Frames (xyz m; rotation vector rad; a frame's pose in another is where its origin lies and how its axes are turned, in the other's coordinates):
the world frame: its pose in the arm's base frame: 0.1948 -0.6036 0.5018 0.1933 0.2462 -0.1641
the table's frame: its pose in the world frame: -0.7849 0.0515 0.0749 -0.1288 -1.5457 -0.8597
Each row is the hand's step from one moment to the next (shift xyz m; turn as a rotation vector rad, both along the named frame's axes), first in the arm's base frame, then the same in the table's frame.
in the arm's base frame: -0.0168 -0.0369 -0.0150 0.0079 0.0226 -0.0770
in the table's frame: 0.0086 -0.0379 -0.0190 -0.0771 -0.0126 -0.0199
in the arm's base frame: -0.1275 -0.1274 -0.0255 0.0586 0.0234 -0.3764
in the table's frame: 0.0558 -0.1730 -0.0101 -0.3305 -0.0918 -0.1672
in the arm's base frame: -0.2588 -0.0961 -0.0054 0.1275 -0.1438 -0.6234
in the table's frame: 0.0630 -0.2481 0.1036 -0.4494 -0.2243 -0.4163
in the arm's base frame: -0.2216 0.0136 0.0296 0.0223 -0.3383 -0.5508
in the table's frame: 0.0301 -0.1489 0.1646 -0.2763 -0.3768 -0.4472
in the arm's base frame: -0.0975 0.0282 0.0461 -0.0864 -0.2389 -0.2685
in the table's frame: 0.0287 -0.0409 0.0997 -0.0886 -0.2959 -0.2031
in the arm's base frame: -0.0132 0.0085 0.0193 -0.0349 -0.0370 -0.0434
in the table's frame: 0.0122 0.0021 0.0216 -0.0140 -0.0628 -0.0181
